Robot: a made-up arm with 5 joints. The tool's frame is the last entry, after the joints. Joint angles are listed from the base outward. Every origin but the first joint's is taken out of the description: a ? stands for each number. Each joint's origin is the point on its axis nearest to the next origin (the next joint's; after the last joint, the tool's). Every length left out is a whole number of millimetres.
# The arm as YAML. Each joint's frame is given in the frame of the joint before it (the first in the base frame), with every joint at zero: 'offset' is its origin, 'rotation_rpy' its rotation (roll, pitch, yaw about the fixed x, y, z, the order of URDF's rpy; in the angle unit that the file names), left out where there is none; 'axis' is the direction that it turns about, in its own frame. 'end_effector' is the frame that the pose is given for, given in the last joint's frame.
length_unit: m
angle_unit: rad
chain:
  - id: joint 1
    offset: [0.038, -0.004, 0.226]
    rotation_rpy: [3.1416, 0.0, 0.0]
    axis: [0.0, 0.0, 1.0]
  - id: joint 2
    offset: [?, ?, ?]
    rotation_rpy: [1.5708, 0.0, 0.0]
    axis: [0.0, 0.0, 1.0]
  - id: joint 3
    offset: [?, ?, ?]
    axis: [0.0, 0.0, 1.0]
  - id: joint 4
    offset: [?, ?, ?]
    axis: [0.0, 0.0, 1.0]
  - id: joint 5
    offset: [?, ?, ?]
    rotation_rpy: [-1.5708, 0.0, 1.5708]
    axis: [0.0, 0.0, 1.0]
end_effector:
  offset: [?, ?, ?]
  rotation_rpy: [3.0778, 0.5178, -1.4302]
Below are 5 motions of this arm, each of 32 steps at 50 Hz.
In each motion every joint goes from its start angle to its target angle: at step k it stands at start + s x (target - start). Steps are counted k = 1, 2, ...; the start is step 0. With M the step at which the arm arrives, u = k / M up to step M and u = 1 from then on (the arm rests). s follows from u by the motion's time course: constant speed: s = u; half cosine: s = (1 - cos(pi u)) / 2; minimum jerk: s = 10 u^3 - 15 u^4 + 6 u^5.
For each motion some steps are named. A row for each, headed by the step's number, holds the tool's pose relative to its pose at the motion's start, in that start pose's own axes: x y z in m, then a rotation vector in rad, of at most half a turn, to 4 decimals.
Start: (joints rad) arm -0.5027 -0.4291 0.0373 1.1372 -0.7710
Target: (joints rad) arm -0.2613 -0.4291 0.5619 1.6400 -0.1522
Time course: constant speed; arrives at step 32
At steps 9, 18, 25, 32:
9: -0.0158 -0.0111 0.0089 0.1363 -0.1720 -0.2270
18: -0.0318 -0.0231 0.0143 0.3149 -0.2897 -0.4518
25: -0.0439 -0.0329 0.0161 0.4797 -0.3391 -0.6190
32: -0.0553 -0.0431 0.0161 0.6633 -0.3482 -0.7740

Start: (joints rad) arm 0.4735 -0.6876 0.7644 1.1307 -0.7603
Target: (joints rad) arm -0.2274 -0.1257 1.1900 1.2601 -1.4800
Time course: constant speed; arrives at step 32
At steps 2, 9, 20, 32:
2: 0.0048 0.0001 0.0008 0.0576 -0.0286 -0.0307
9: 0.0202 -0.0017 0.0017 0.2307 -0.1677 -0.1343
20: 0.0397 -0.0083 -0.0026 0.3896 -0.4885 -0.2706
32: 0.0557 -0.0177 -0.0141 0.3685 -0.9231 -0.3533

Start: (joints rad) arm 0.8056 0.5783 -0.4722 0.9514 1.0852
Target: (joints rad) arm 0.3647 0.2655 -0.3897 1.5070 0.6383
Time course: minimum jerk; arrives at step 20
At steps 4, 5, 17, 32:
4: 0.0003 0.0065 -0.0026 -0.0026 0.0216 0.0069
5: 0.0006 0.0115 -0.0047 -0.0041 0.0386 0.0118
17: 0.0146 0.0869 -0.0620 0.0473 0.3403 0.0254
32: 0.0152 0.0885 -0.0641 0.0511 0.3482 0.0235

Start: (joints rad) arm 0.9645 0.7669 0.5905 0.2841 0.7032
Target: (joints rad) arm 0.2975 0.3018 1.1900 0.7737 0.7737
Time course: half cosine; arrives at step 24
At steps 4, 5, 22, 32:
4: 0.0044 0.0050 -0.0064 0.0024 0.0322 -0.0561
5: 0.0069 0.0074 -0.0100 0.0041 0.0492 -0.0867
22: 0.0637 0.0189 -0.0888 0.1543 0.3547 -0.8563
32: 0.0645 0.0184 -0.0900 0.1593 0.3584 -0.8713

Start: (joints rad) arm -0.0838 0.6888 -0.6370 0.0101 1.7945
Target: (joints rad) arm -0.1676 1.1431 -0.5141 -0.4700 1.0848
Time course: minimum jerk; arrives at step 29
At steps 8, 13, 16, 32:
8: 0.0132 0.0067 -0.0004 0.0336 0.0031 0.0887
13: 0.0395 0.0211 -0.0042 0.1042 0.0139 0.2685
16: 0.0575 0.0318 -0.0092 0.1564 0.0249 0.3949
32: 0.0926 0.0550 -0.0257 0.2715 0.0566 0.6553

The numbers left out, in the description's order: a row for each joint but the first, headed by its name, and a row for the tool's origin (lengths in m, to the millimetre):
joint 2: 0.058 0.062 0.0
joint 3: 0.024 -0.158 0.0
joint 4: 0.081 0.02 0.0
joint 5: 0.034 0.002 0.0
tool: 0.002 0.014 0.0

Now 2 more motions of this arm.
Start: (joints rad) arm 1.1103 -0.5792 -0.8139 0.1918 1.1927
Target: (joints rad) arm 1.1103 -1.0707 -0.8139 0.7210 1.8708
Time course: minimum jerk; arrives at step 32
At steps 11, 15, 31, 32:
11: -0.0244 0.0070 -0.0010 -0.0745 0.0169 -0.1328
15: -0.0472 0.0136 -0.0046 -0.1469 0.0332 -0.2593
31: -0.1020 0.0294 -0.0259 -0.3389 0.0756 -0.5834
32: -0.1021 0.0294 -0.0260 -0.3390 0.0756 -0.5836

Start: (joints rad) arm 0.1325 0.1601 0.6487 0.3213 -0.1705
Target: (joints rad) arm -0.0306 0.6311 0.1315 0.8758 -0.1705
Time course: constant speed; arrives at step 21
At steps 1, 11, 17, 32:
1: 0.0024 0.0023 0.0017 0.0176 0.0037 -0.0180
11: 0.0292 0.0221 0.0188 0.1914 0.0309 -0.2014
17: 0.0473 0.0305 0.0289 0.2937 0.0388 -0.3143
32: 0.0600 0.0346 0.0354 0.3611 0.0404 -0.3904

